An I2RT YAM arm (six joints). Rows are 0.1 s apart.
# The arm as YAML. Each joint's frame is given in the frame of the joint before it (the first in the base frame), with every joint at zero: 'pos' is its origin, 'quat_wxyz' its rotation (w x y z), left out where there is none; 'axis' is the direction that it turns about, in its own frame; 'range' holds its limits. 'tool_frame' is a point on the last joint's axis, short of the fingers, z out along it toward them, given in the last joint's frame.
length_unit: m
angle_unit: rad
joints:
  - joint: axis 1
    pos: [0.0, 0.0, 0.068]
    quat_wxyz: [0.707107, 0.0, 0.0, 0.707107]
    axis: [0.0, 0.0, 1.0]
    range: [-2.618, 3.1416]
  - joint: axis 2
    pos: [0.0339, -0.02, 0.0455]
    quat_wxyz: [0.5, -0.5, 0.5, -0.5]
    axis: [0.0, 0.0, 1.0]
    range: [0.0, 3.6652]
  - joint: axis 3
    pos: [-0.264, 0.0, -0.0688]
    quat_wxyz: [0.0, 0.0, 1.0, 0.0]
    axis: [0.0, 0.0, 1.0]
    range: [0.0, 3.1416]
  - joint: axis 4
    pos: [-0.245, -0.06, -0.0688]
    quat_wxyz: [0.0, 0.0, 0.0, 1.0]
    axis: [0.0, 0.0, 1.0]
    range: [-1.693, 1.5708]
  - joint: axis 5
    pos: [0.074, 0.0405, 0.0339]
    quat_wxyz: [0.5, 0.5, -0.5, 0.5]
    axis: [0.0, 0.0, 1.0]
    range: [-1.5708, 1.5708]
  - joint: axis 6
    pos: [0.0, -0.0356, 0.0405]
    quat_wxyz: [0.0, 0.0, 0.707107, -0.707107]
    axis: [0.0, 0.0, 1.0]
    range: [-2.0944, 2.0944]
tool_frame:
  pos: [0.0, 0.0, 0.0]
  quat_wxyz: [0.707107, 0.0, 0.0, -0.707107]
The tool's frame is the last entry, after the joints.
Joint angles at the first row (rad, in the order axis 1, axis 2, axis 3, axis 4, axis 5, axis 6):
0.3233 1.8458 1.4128 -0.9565 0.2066 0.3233
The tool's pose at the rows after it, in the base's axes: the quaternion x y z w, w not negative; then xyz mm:
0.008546 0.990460 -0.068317 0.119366 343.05 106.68 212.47
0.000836 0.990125 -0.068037 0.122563 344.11 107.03 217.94
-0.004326 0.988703 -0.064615 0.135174 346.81 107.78 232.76
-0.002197 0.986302 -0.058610 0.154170 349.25 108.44 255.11
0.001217 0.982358 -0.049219 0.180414 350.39 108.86 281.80
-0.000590 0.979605 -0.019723 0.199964 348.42 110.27 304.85
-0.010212 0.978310 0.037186 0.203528 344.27 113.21 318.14
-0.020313 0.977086 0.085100 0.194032 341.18 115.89 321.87
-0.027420 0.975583 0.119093 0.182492 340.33 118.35 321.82
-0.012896 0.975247 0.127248 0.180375 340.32 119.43 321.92
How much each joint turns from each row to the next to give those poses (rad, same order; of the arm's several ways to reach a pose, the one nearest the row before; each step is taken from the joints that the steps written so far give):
-0.0015 -0.0004 0.0004 0.0026 -0.0004 -0.0034
0.0000 -0.0027 0.0179 -0.0126 0.0000 -0.0164
-0.0004 -0.0084 0.0462 -0.0267 0.0000 -0.0138
-0.0004 -0.0129 0.0682 -0.0408 0.0004 -0.0003
0.0000 -0.0172 0.0775 -0.0382 -0.0012 0.0011
0.0011 -0.0202 0.0599 -0.0247 -0.0442 0.0000
0.0008 -0.0214 0.0221 -0.0027 -0.1080 0.0004
0.0000 -0.0103 0.0008 0.0000 -0.0992 0.0003
0.0000 0.0004 -0.0004 0.0000 -0.0732 0.0012
0.0019 0.0000 -0.0004 0.0038 -0.0095 0.0340

